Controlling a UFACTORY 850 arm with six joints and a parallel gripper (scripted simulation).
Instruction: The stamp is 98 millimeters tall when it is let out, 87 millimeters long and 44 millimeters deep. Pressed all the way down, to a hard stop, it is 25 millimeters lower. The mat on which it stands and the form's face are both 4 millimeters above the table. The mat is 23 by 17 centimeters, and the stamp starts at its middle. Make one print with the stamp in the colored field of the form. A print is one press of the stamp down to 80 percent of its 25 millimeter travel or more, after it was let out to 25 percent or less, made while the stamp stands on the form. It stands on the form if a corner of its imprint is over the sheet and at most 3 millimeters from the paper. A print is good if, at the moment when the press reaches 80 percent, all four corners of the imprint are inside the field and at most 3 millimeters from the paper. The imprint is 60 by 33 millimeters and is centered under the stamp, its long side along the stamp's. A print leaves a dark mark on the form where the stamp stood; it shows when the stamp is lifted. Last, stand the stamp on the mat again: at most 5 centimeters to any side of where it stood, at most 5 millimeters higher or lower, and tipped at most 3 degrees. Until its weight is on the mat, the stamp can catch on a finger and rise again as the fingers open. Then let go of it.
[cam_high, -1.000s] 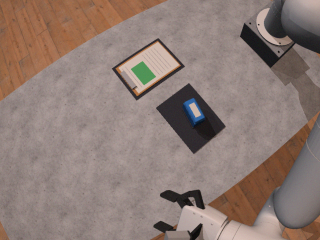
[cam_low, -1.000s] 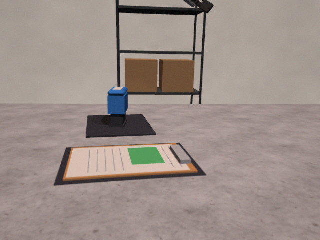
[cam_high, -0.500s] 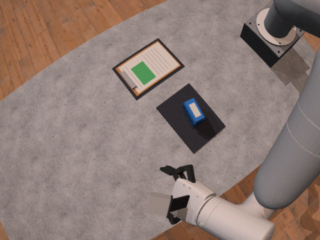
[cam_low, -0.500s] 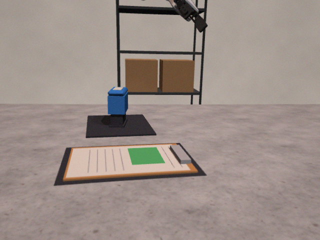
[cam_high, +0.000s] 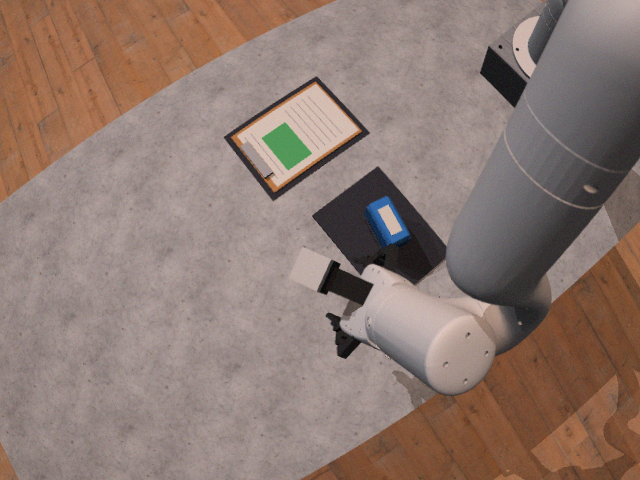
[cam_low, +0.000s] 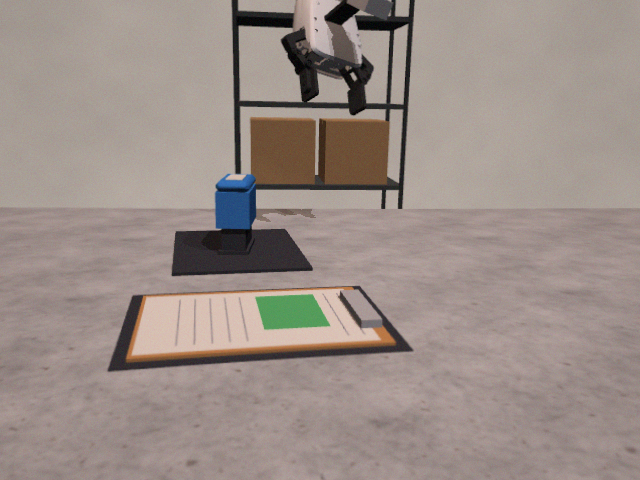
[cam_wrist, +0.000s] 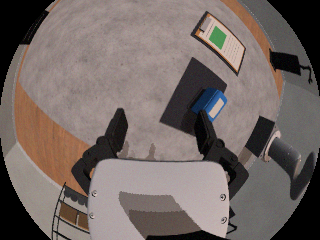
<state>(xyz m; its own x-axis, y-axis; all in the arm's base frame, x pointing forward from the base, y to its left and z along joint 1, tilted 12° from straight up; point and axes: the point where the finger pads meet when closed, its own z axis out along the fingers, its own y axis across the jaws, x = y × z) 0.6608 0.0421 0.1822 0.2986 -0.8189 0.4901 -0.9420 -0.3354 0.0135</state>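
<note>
My gripper is now 16 cm above the stamp, 15 cm past it and 4 cm to the left of it. The rest, counted from my hand: form: 32 cm to the right, 20 cm below, 17 cm behind; stamp base: 19 cm below, 15 cm behind, 4 cm to the right; black mat: 21 cm below, 15 cm behind, 4 cm to the right.
</note>
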